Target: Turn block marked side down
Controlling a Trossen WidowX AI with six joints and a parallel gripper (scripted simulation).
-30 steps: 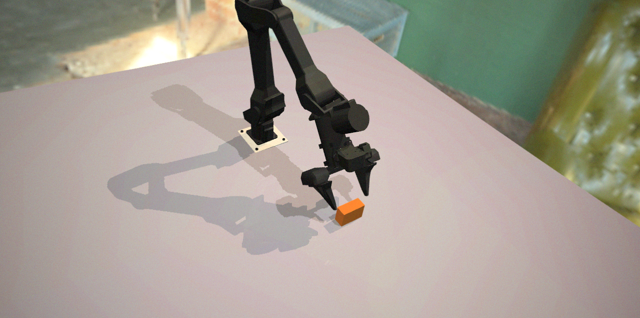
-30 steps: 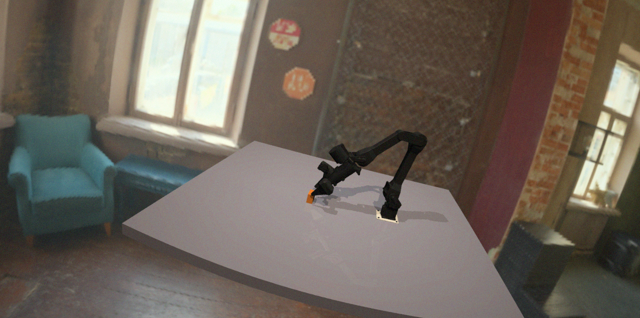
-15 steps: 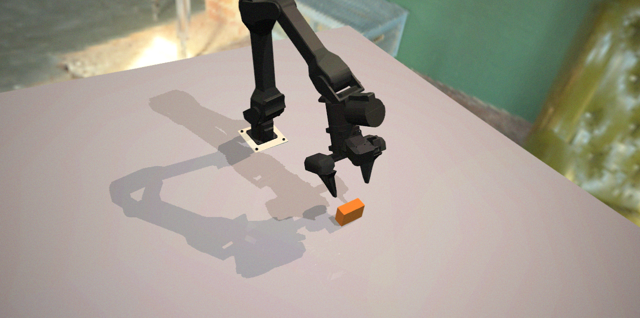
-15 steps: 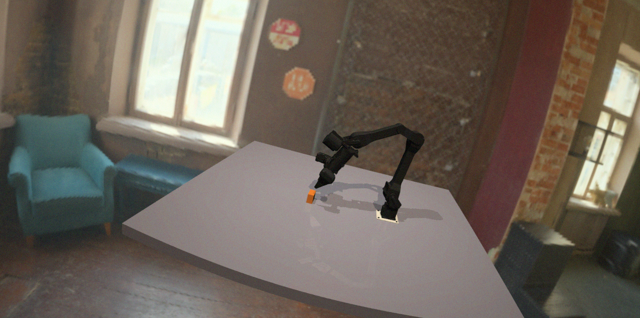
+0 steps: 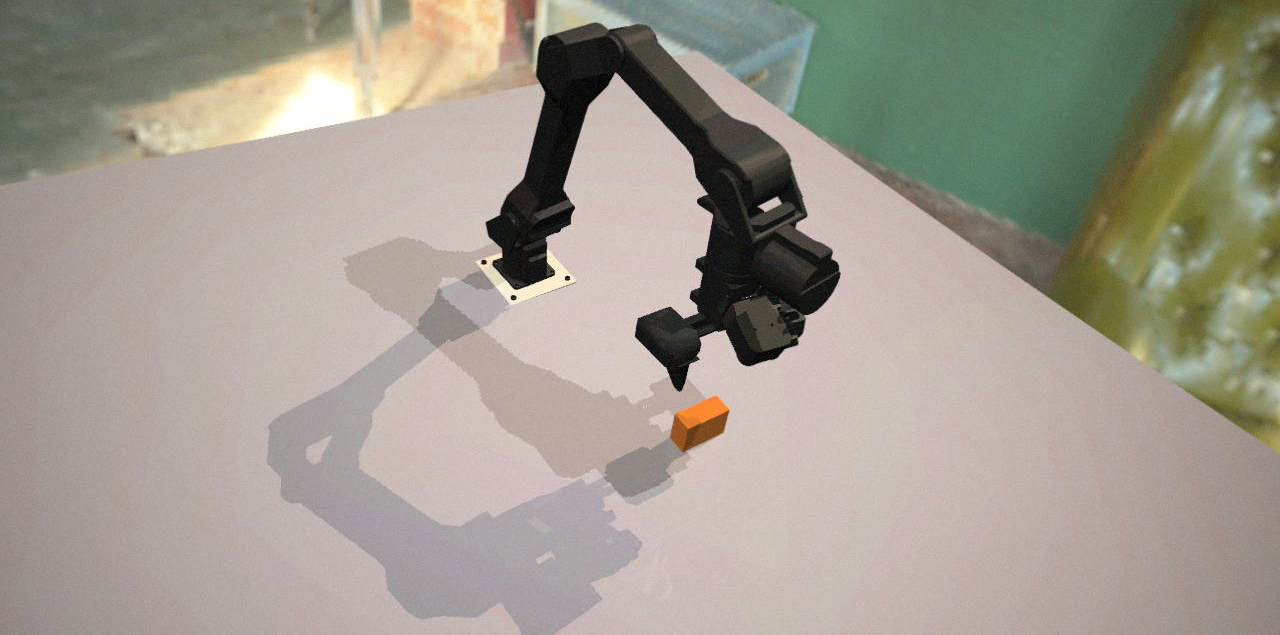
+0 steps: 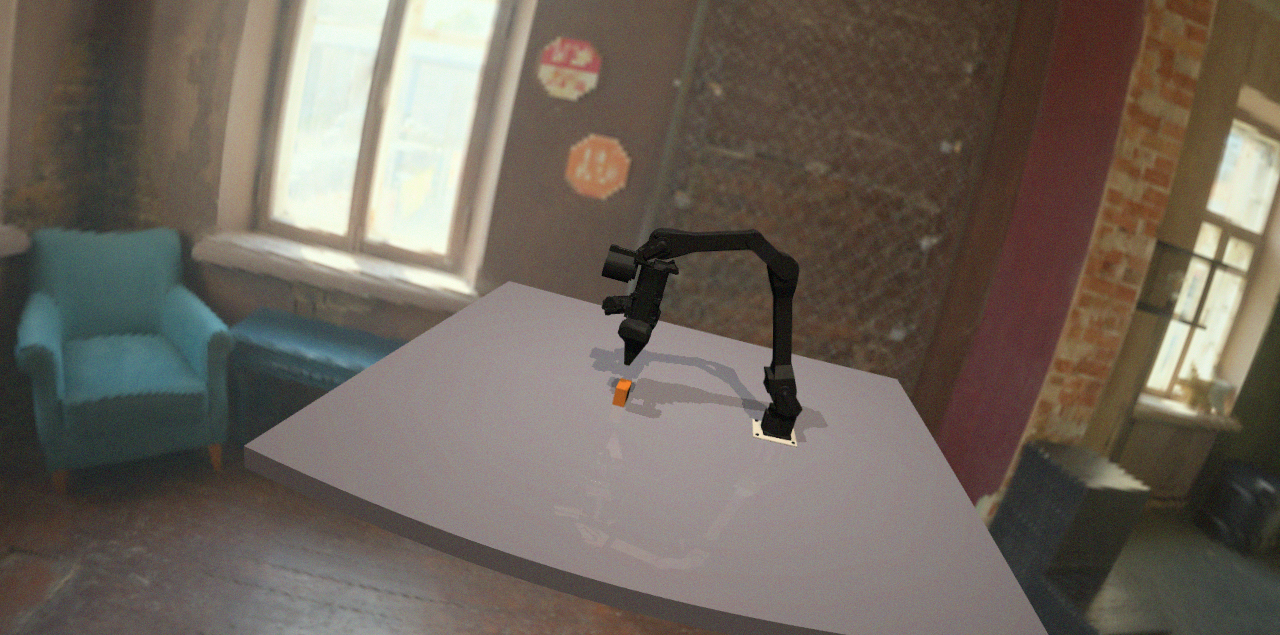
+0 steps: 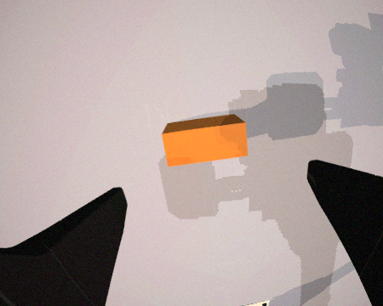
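The orange block lies 8 cm below my gripper tip and 1 cm behind it.
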